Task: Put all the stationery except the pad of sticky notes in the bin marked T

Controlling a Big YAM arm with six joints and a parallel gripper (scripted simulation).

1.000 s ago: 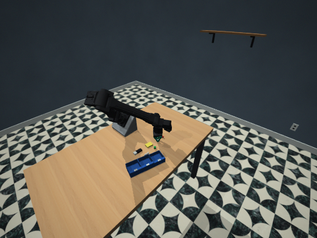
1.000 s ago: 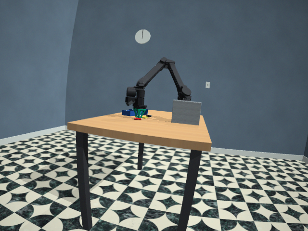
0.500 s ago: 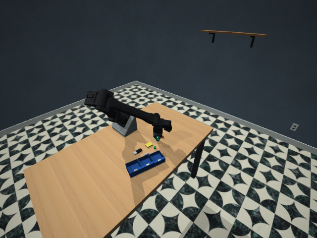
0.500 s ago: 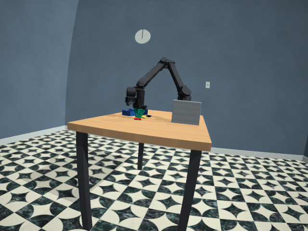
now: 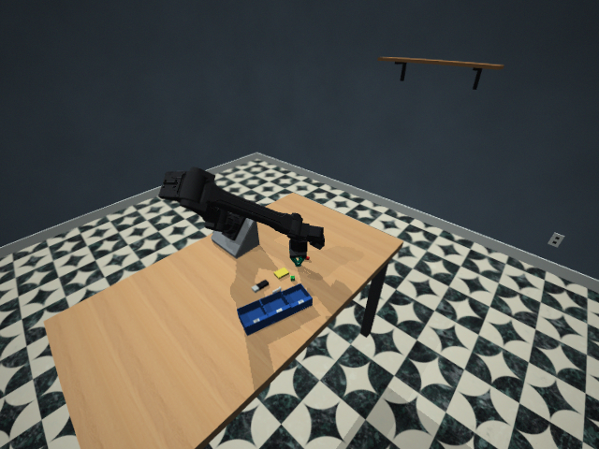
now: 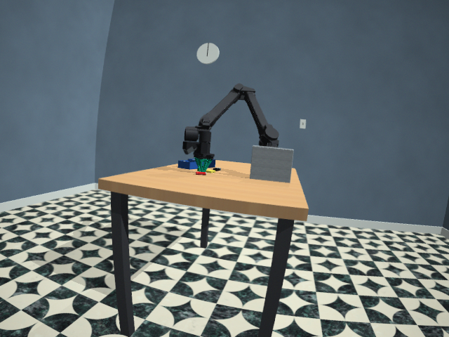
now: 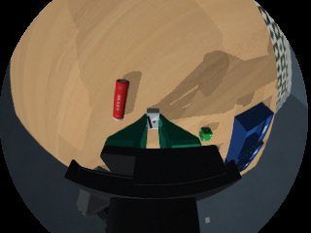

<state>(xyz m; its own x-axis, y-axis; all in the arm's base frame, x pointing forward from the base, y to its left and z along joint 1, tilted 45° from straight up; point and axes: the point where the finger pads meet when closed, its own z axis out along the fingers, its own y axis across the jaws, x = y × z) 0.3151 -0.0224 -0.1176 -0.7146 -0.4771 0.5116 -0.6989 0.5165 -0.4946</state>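
Now: the red item 1 cm behind my hand and 5 cm to the left of it. Round my hand: small green item: 4 cm ahead, 8 cm to the right; then sticky notes: 2 cm behind, 8 cm to the right; then white object: right at my hand.
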